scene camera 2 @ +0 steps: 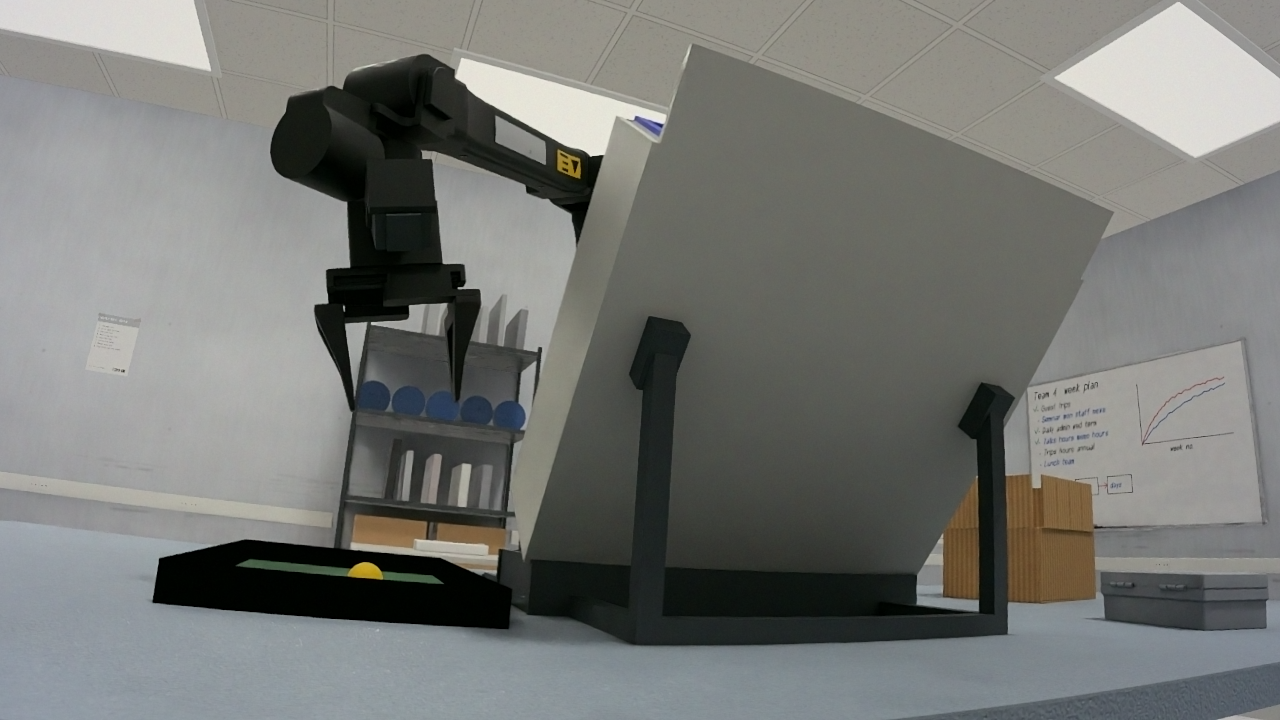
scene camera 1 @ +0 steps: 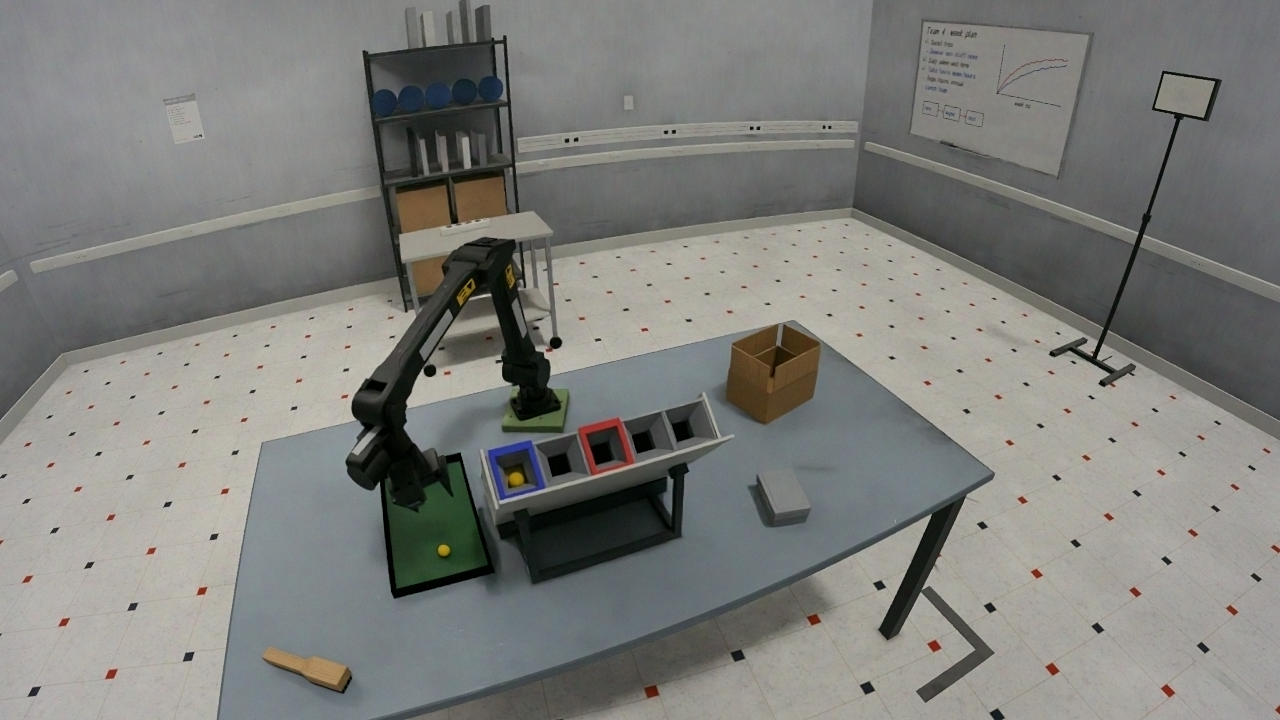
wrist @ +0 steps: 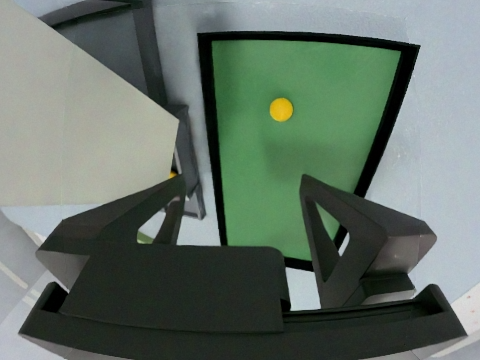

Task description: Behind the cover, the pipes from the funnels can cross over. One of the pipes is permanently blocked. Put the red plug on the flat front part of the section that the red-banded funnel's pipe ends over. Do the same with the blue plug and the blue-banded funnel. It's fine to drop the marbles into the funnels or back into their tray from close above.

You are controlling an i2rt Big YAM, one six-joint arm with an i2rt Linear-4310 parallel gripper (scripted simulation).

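Scene:
Cardboard box: in scene camera 2 (pixel 1045 565), in scene camera 1 (pixel 794 383); out of frame in the wrist view. Green marble tray: in scene camera 2 (pixel 215 581), also in scene camera 1 and the wrist view. Same spot on the tray: (wrist: pixel 346 94) and (scene camera 1: pixel 415 569). My gripper: in scene camera 2 (pixel 405 406), also in scene camera 1 and the wrist view. Same spot on my gripper: (scene camera 1: pixel 444 478) and (wrist: pixel 59 239).

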